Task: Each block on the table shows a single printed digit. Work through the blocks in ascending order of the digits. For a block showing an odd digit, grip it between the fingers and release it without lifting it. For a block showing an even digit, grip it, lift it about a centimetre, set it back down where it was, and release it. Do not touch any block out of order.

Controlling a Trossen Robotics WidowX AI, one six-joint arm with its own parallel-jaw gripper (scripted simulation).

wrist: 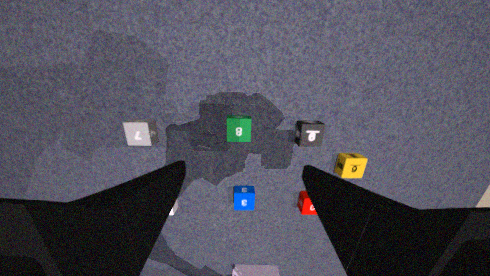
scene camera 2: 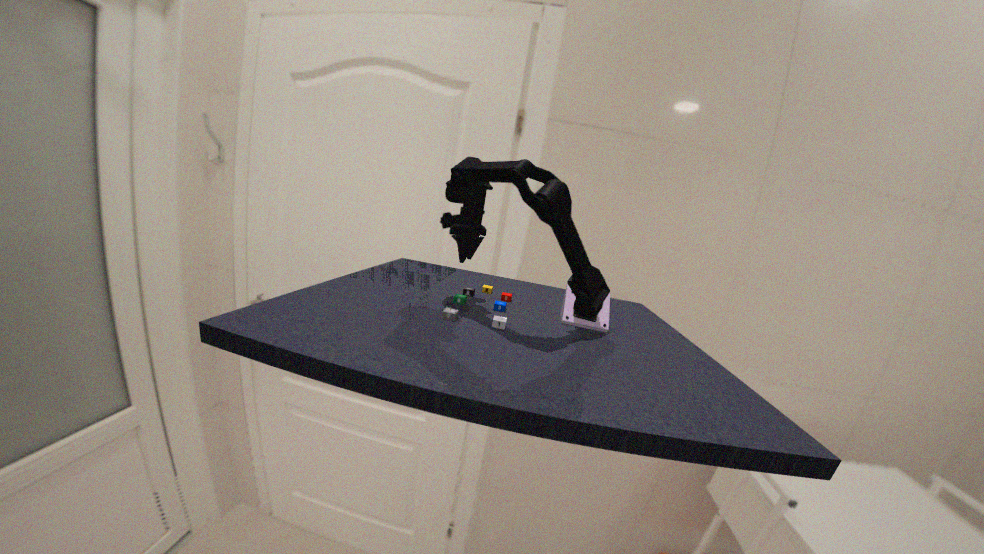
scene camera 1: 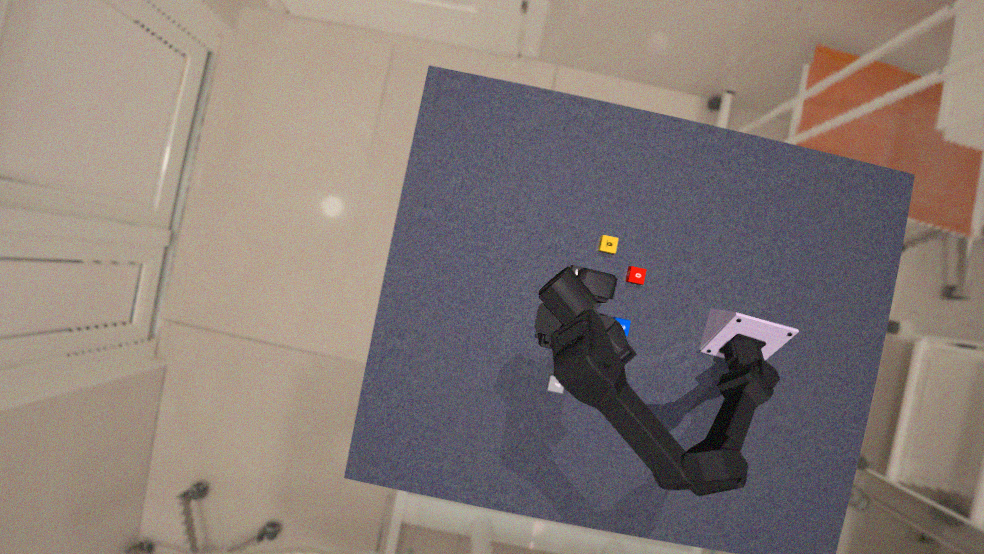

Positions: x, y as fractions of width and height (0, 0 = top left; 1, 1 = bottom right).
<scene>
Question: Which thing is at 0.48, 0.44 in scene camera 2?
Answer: My gripper.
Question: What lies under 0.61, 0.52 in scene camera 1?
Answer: My gripper.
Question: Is my gripper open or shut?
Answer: Open.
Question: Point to a grey block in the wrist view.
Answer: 0.28, 0.48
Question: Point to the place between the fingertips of my gripper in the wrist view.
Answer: At 0.50, 0.61
</scene>
